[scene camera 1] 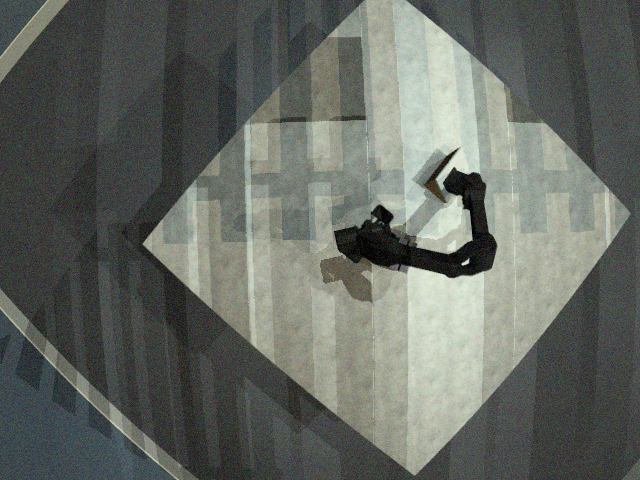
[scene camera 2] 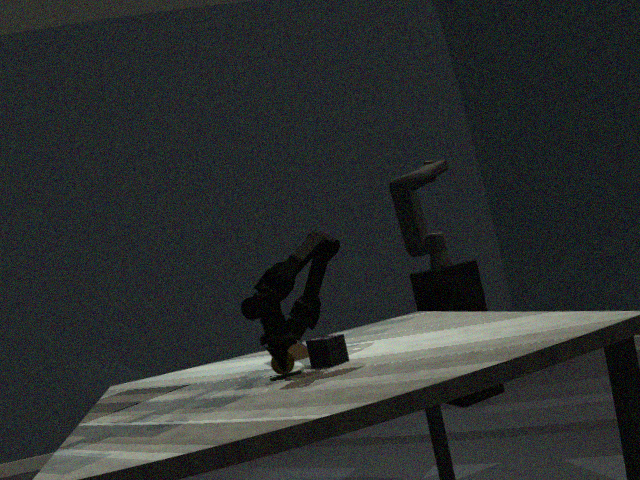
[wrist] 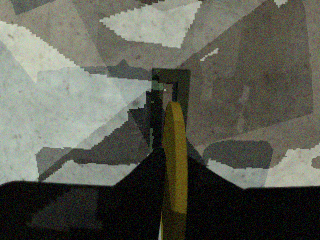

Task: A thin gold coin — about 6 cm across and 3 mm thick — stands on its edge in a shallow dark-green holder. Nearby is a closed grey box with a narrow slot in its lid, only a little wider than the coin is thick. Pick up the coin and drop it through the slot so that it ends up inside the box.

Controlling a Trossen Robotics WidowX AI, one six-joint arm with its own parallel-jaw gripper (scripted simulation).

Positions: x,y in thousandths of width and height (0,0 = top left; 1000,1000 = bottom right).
Scene:
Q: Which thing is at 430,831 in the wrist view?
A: My gripper.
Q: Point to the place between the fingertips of my gripper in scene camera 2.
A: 445,772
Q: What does my gripper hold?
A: A gold coin.

